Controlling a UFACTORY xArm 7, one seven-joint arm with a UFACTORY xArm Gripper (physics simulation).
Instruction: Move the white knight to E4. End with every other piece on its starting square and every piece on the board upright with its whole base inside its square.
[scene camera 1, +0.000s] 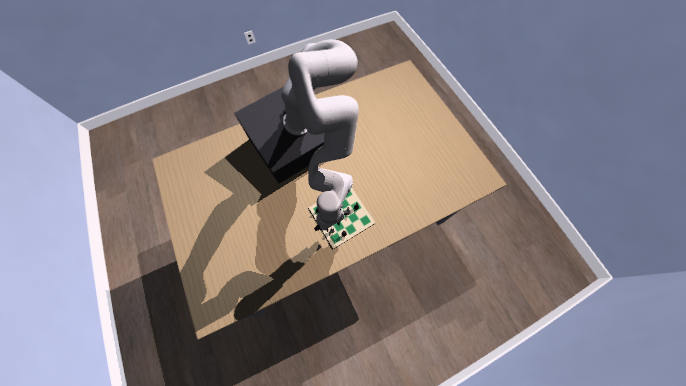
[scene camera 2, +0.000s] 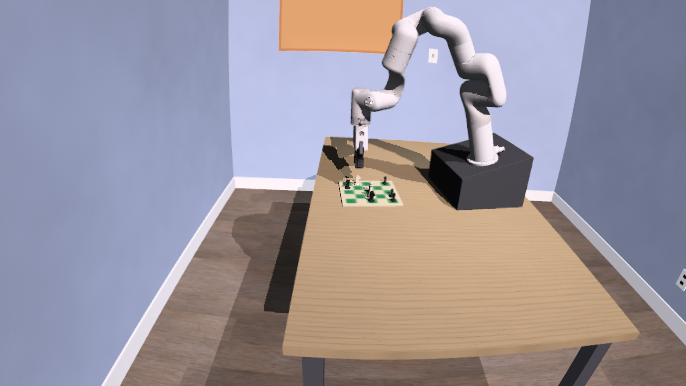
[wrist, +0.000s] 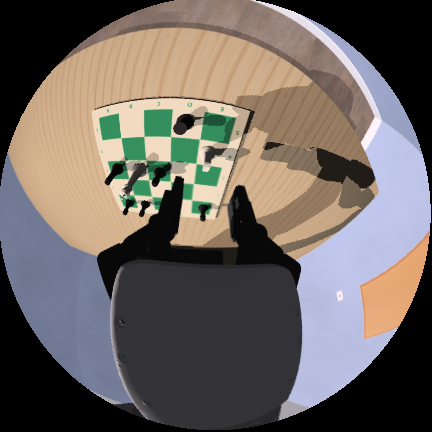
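Pixels of known places: gripper, between the fingertips: (scene camera 1: 331, 225) (scene camera 2: 358, 165) (wrist: 207, 191); arm's base, origin of its link: (scene camera 1: 297, 122) (scene camera 2: 482, 159).
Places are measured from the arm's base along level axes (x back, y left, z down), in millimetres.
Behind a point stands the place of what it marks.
Observation:
The white knight (wrist: 207, 157) @[x -478, y -108, z 130 mm] (scene camera 2: 357, 180) @[x -471, y -105, z 138 mm] stands upright on the light square E4, beside the green D4; in the wrist view its base looks nearer the D side of the square. My gripper (wrist: 207, 191) @[x -470, y -110, z 79 mm] (scene camera 2: 359, 166) @[x -470, y -110, z 79 mm] is part-way open and empty, above the knight and apart from it. In scene camera 1 the arm hides the fingers. The green and cream board (wrist: 158, 119) @[x -514, y -41, z 157 mm] (scene camera 2: 350, 201) @[x -514, y 41, z 157 mm] (scene camera 1: 365, 220) @[x -512, y 38, z 157 mm] lies on the table. A black piece (wrist: 184, 123) @[x -518, y -79, z 125 mm] (scene camera 2: 347, 184) @[x -514, y -70, z 140 mm] (scene camera 1: 344, 233) @[x -517, y -77, z 125 mm] stands on D5, diagonally next to the knight.
A tall white piece (wrist: 133, 179) @[x -437, y -8, z 129 mm] stands between two black pieces (wrist: 115, 173) @[x -440, y 31, z 140 mm] (wrist: 159, 175) @[x -434, y -43, z 146 mm]. Further black pieces (wrist: 128, 205) @[x -357, y 34, z 147 mm] (wrist: 144, 207) @[x -357, y -4, z 145 mm] (wrist: 203, 212) @[x -361, y -119, z 142 mm] stand on the far side. The left finger partly covers the board in the wrist view. The arm's dark base block (scene camera 2: 480, 185) @[x -46, y 106, z 65 mm] stands on the table (scene camera 2: 450, 280) @[x -294, y 512, z 164 mm].

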